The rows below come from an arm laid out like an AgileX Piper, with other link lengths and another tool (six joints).
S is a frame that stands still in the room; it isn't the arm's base.
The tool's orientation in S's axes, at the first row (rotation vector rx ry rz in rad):
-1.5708 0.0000 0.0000
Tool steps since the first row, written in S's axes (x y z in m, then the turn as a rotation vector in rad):
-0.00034 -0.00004 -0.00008 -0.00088 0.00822 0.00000
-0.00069 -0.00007 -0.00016 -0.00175 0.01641 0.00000
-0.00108 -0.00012 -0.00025 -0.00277 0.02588 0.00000
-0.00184 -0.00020 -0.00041 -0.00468 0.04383 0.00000
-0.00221 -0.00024 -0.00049 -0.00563 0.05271 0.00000
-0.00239 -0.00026 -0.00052 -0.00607 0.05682 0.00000
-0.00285 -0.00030 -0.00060 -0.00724 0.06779 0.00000
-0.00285 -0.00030 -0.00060 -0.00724 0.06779 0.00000
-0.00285 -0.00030 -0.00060 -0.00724 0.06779 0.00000
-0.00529 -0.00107 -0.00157 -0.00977 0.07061 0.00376
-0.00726 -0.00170 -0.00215 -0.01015 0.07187 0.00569
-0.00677 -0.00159 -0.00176 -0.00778 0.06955 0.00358
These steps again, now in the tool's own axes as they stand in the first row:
-0.00034 0.00008 -0.00004 -0.00088 0.00000 0.00822
-0.00069 0.00016 -0.00007 -0.00175 0.00000 0.01641
-0.00108 0.00025 -0.00012 -0.00277 0.00000 0.02588
-0.00184 0.00041 -0.00020 -0.00468 0.00000 0.04383
-0.00221 0.00049 -0.00024 -0.00563 0.00000 0.05271
-0.00239 0.00052 -0.00026 -0.00607 0.00000 0.05682
-0.00285 0.00060 -0.00030 -0.00724 0.00000 0.06779
-0.00285 0.00060 -0.00030 -0.00724 0.00000 0.06779
-0.00285 0.00060 -0.00030 -0.00724 0.00000 0.06779
-0.00529 0.00157 -0.00107 -0.00977 -0.00376 0.07061
-0.00726 0.00215 -0.00170 -0.01015 -0.00569 0.07187
-0.00677 0.00176 -0.00159 -0.00778 -0.00358 0.06955

